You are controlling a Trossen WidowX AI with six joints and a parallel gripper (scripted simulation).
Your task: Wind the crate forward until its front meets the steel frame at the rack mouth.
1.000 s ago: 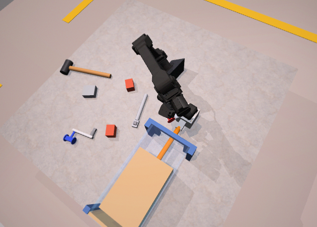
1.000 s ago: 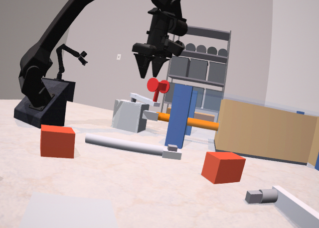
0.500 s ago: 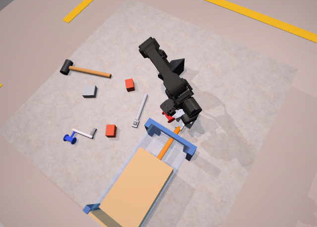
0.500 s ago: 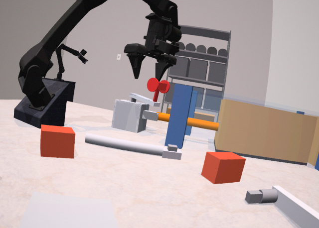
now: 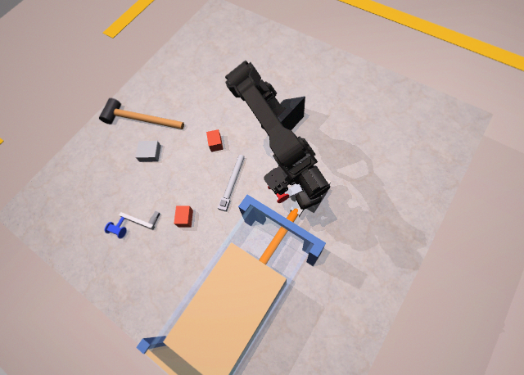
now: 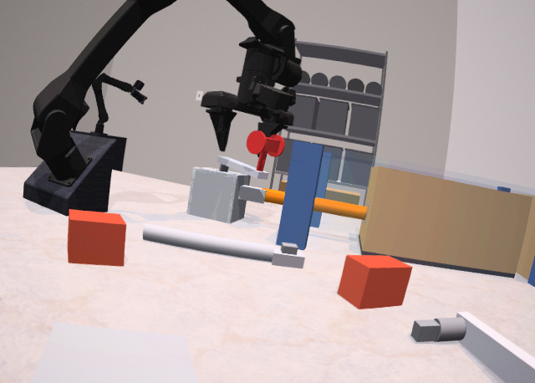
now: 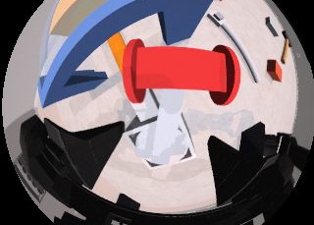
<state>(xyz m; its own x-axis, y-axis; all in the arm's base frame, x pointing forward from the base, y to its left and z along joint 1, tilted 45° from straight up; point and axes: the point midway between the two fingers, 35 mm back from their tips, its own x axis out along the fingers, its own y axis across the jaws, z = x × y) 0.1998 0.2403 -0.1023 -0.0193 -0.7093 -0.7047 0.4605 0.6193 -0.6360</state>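
The crank handle lies 2 cm below my gripper tip, 1 cm to the right of it and 1 cm ahead of it. From my gripper tip the other things lie so: frame 11 cm ahead, 4 cm to the left, 2 cm below; then red knob 5 cm ahead, 3 cm to the right, 1 cm above; then grey winch 9 cm below, 6 cm behind, 1 cm to the left.
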